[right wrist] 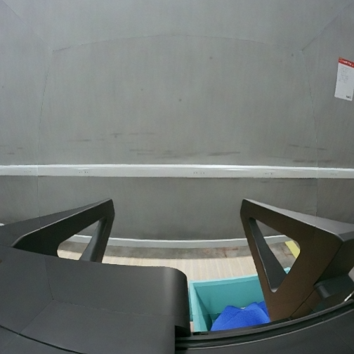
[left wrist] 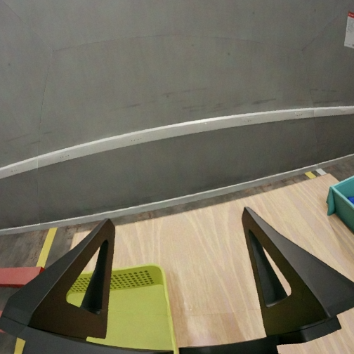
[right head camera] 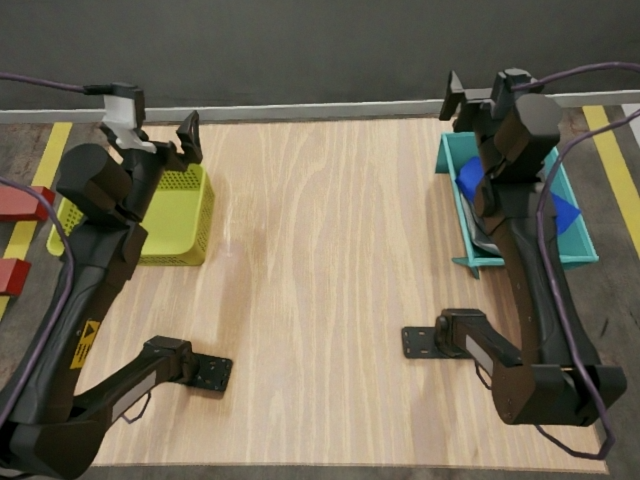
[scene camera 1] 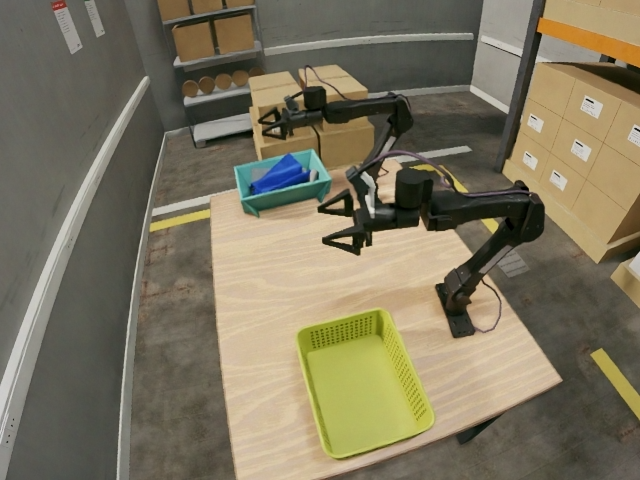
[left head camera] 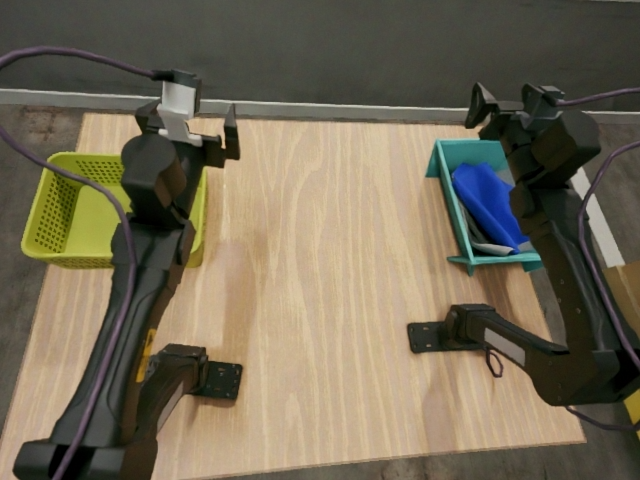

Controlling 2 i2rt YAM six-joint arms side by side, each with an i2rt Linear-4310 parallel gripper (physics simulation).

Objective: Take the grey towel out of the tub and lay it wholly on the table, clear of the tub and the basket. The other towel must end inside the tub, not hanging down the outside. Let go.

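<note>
The teal tub [left head camera: 470,152] [right head camera: 459,145] [scene camera 1: 289,197] [left wrist: 344,207] [right wrist: 225,292] stands at the table's right in the head views. A blue towel [left head camera: 485,201] [right head camera: 468,178] [scene camera 1: 281,175] [right wrist: 242,318] lies rumpled inside it, over the grey towel [left head camera: 493,250] [right head camera: 485,241] [scene camera 1: 313,176], whose parts show around it. The right arm hides part of both in the head views. My right gripper [left head camera: 501,91] [right head camera: 476,80] [scene camera 1: 262,127] [right wrist: 177,206] is open and empty, above and beyond the tub. My left gripper [left head camera: 188,105] [right head camera: 149,121] [scene camera 1: 321,224] [left wrist: 175,218] is open and empty, high above the table near the basket.
A yellow-green basket [left head camera: 54,217] [right head camera: 202,219] [scene camera 1: 361,392] [left wrist: 127,320] with no towel in it stands at the left in the head views. The wooden table [left head camera: 330,232] [right head camera: 320,232] [scene camera 1: 268,289] lies between basket and tub. Cardboard boxes [scene camera 1: 341,144] stand beyond the tub in the scene view.
</note>
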